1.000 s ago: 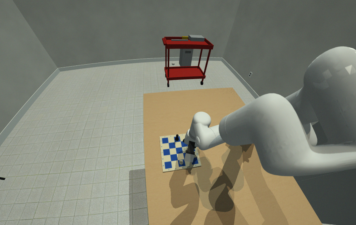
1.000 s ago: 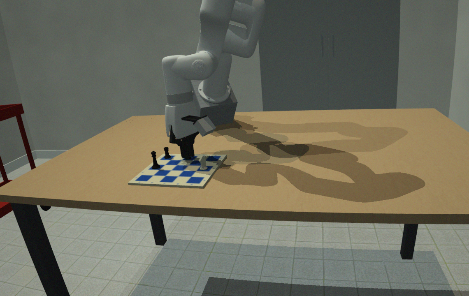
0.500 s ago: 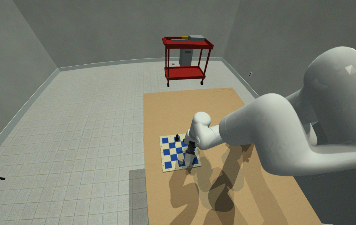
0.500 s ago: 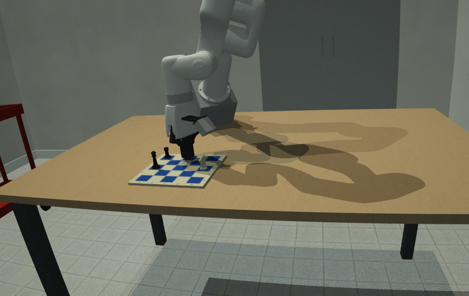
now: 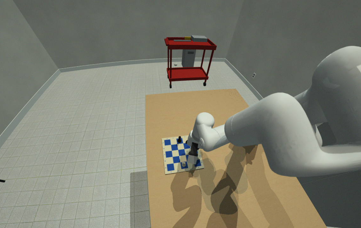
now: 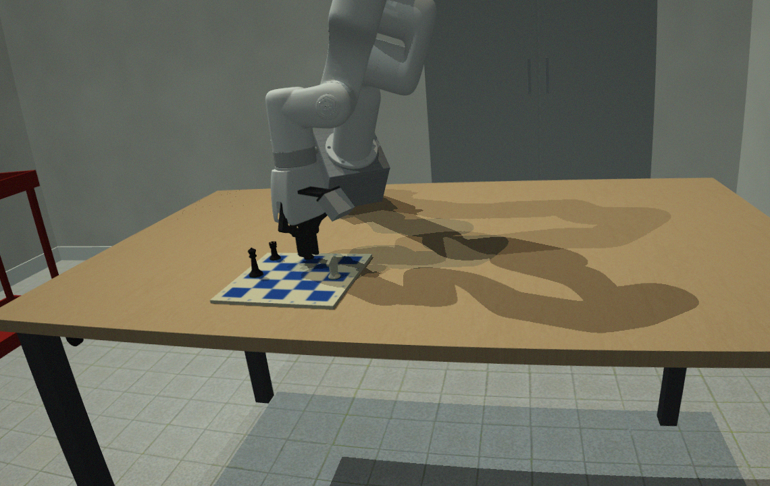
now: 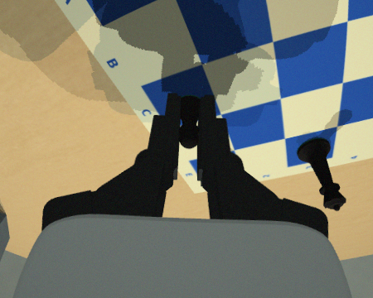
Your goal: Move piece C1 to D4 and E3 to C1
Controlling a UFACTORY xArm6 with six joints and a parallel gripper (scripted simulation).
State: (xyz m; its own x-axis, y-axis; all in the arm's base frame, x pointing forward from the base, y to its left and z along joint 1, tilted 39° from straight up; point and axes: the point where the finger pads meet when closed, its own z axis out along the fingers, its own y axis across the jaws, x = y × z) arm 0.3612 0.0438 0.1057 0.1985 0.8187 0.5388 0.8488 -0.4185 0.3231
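My hand is 90 mm short of the black piece and 60 mm to the left of it. Also, from my hand: white piece: 90 mm to the left, 60 mm ahead, 10 mm below; then blue-and-cream chessboard: 70 mm ahead, 30 mm below, 20 mm to the left.
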